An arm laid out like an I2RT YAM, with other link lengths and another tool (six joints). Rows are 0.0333 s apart.
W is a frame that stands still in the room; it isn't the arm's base.
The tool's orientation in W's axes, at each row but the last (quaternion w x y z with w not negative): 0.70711, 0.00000, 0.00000, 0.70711; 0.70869, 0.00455, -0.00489, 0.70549; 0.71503, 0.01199, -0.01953, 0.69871; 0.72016, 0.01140, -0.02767, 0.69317; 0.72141, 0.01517, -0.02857, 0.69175
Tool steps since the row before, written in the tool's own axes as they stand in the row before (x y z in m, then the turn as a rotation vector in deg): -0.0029, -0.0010, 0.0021, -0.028, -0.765, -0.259; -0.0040, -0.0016, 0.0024, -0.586, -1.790, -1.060; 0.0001, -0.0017, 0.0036, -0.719, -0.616, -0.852; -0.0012, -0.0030, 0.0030, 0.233, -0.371, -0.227; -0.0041, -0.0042, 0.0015, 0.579, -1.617, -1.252
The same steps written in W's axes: 0.0010, -0.0029, 0.0021, 0.765, -0.028, -0.259; 0.0016, -0.0040, 0.0023, 1.788, -0.580, -1.067; 0.0017, -0.0001, 0.0036, 0.609, -0.695, -0.877; 0.0029, -0.0015, 0.0030, 0.385, 0.231, -0.205; 0.0040, -0.0044, 0.0013, 1.665, 0.586, -1.185
